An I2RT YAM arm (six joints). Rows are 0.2 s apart.
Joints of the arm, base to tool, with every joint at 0 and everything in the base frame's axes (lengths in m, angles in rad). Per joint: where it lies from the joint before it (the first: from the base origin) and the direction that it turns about. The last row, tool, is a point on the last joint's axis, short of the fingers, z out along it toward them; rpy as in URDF.
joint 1: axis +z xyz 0 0 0.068
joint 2: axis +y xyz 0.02 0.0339 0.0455
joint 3: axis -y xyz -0.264 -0.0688 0
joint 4: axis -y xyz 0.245 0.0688 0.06
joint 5: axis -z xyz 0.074 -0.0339 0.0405
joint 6: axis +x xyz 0.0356 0 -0.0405
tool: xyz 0 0 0 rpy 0 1.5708 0
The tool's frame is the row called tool.
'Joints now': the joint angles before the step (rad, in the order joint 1, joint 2, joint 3, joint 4, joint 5, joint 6). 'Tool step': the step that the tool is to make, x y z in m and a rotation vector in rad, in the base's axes. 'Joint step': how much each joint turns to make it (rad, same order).
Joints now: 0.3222, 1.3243, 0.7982, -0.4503, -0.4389, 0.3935
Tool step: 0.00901, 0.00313, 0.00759, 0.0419, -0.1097, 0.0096
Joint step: -0.0008, -0.0004, 0.0000, 0.1144, -0.0103, -0.0058
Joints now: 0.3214, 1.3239, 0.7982, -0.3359, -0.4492, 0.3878
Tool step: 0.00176, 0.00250, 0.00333, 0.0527, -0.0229, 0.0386
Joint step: 0.0000, 0.0004, 0.0000, 0.0385, -0.0576, -0.0004
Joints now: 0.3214, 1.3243, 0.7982, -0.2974, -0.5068, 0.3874
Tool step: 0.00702, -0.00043, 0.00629, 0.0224, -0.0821, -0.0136
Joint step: -0.0088, 0.0000, 0.0000, 0.0851, 0.0064, 0.0004
